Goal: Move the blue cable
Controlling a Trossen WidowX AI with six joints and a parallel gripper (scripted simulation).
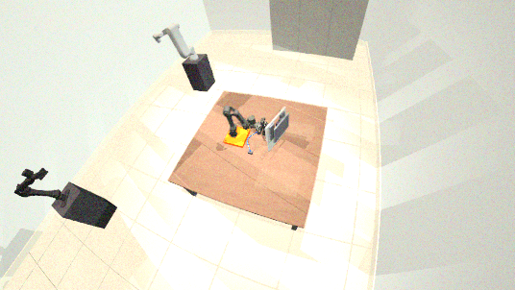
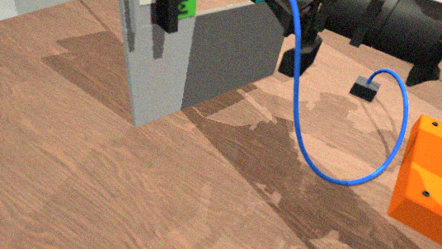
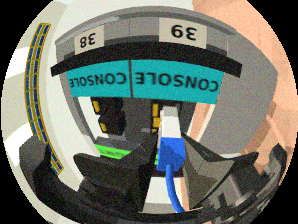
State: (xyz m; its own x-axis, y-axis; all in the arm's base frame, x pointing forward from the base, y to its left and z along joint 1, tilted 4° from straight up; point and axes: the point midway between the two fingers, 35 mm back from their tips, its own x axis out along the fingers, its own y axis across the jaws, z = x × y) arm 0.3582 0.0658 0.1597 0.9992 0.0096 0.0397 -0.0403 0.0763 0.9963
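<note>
Now: gripper tip right at the plug. The rest, counted from my gripper tip: black anchor block: 18 cm to the right, 18 cm below, 17 cm behind.
</note>
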